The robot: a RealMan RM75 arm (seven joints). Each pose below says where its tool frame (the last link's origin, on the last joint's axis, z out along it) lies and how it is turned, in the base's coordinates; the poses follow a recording.
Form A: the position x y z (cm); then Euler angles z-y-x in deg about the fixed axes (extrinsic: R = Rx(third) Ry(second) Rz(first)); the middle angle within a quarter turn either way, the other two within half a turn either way.
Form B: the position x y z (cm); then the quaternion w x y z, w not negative. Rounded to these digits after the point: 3 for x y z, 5 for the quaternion.
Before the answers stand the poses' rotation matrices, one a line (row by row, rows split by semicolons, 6 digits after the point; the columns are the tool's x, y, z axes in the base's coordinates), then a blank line. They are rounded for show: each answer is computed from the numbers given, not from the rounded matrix.
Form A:
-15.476 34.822 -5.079 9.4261 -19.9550 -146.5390
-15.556 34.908 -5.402 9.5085 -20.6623 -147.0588
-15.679 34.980 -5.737 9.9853 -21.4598 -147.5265
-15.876 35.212 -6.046 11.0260 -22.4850 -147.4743
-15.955 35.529 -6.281 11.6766 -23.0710 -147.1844
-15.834 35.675 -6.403 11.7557 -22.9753 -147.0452
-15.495 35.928 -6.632 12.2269 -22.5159 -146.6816
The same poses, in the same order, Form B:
0.927269 -0.153942 -0.341282; 0.049000 -0.853815 0.518266; -0.371175 -0.497295 -0.784173
0.922821 -0.154568 -0.352859; 0.050605 -0.859396 0.508800; -0.381890 -0.487388 -0.785247
0.916577 -0.161375 -0.365848; 0.047169 -0.864920 0.499688; -0.397067 -0.475259 -0.785154
0.906923 -0.176715 -0.382442; 0.040578 -0.866914 0.496803; -0.419337 -0.466082 -0.779054
0.900981 -0.186200 -0.391872; 0.037885 -0.866008 0.498593; -0.432202 -0.464068 -0.773202
0.901362 -0.187577 -0.390334; 0.036922 -0.864761 0.500825; -0.431489 -0.465837 -0.772537
0.902819 -0.195640 -0.382940; 0.028601 -0.861224 0.507421; -0.429069 -0.469061 -0.771934

-15.476 34.822 -5.079 0.26892 -0.94409 0.02779 0.18866
-15.556 34.908 -5.402 0.26371 -0.94439 0.02752 0.19450
-15.679 34.980 -5.737 0.25812 -0.94428 0.03024 0.20198
-15.876 35.212 -6.046 0.25542 -0.94246 0.03611 0.21268
-15.955 35.529 -6.281 0.25582 -0.94077 0.03941 0.21899
-15.834 35.675 -6.403 0.25694 -0.94057 0.04004 0.21844
-15.495 35.928 -6.632 0.25964 -0.94021 0.04442 0.21591

